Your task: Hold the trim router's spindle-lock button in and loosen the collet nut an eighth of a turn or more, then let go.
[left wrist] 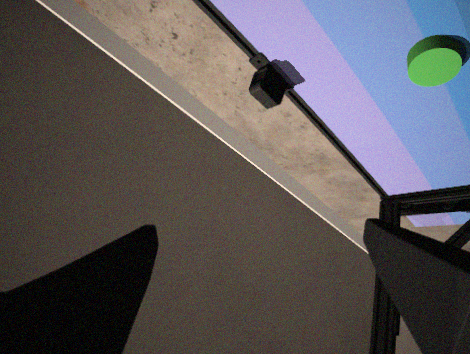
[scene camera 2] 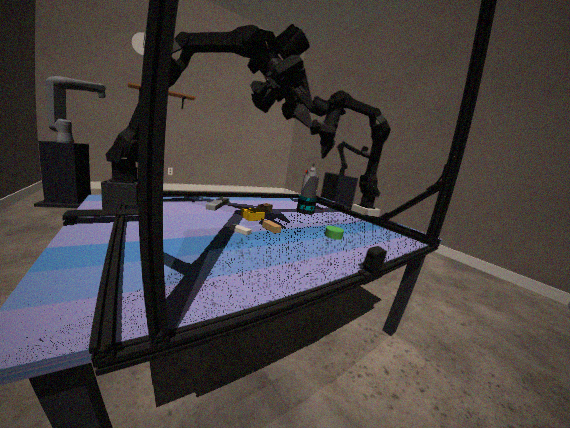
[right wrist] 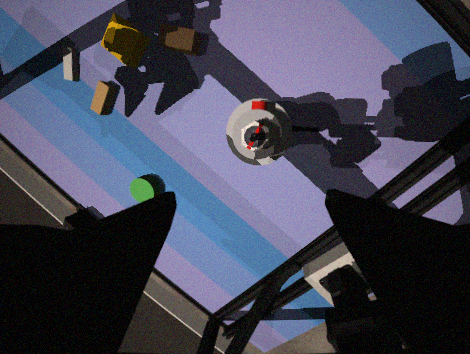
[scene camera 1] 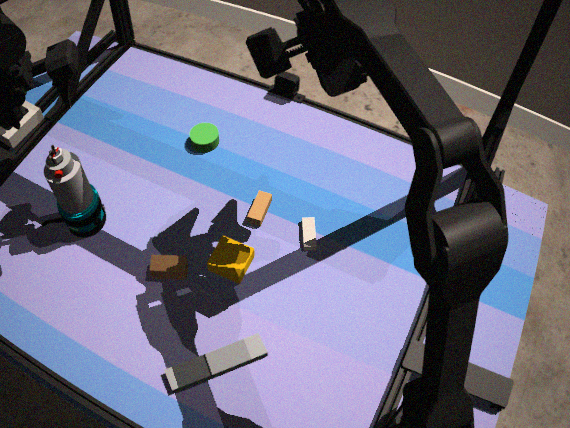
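Pixels of known places: left gripper, fingertip midpoint: [left wrist: 260,232] [scene camera 2: 311,118]; right gripper, fingertip midpoint: [scene camera 2: 322,156] [right wrist: 250,197] [scene camera 1: 44,117]; left arm's base, link origin: [scene camera 2: 124,180]; right arm's base, link origin: [scene camera 2: 366,206] [right wrist: 343,283].
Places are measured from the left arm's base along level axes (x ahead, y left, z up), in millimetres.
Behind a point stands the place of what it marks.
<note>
The trim router [scene camera 1: 75,192] {x 651, y 52, z 40 mm} [scene camera 2: 309,189] {x 668, y 17, z 21 mm} [right wrist: 236,122] {x 664, y 37, z 96 mm} stands upright, grey with a teal base, at the left in scene camera 1. Its red spindle-lock button [scene camera 1: 58,174] {x 660, y 62, z 92 mm} [right wrist: 258,104] {x 662, y 61, z 95 mm} is on the side near the top. The collet nut [right wrist: 246,136] {x 679, y 40, z 112 mm}, with a red mark, is on top around the dark spindle. My right gripper [right wrist: 250,197] {x 709, y 31, z 165 mm} is open and empty, above and apart from the router, which shows beyond its fingertips. My left gripper [scene camera 1: 303,69] [left wrist: 260,232] {x 461, y -307, z 229 mm} is open and empty, high near the table's far edge in scene camera 1, away from the router. The grippers overlap in scene camera 2.
A green disc [scene camera 1: 204,135] {x 640, y -232, z -59 mm} [left wrist: 435,67] {x 643, y -234, z -59 mm} [right wrist: 141,190] {x 643, y -235, z -59 mm}, a yellow block [scene camera 1: 232,260] {x 409, y -66, z -56 mm} [right wrist: 122,42] {x 425, y -71, z -56 mm}, two orange blocks [scene camera 1: 260,206] {x 448, y -181, z -64 mm} [scene camera 1: 167,266] {x 481, y 15, z -54 mm}, a white block [scene camera 1: 309,231] {x 353, y -203, z -72 mm} and a grey bar [scene camera 1: 230,359] {x 298, y 61, z -66 mm} lie on the table. A black box [scene camera 1: 286,86] {x 602, y -437, z -47 mm} [scene camera 2: 375,258] {x 590, y -466, z -43 mm} [left wrist: 267,87] {x 597, y -439, z -38 mm} is at its edge.
</note>
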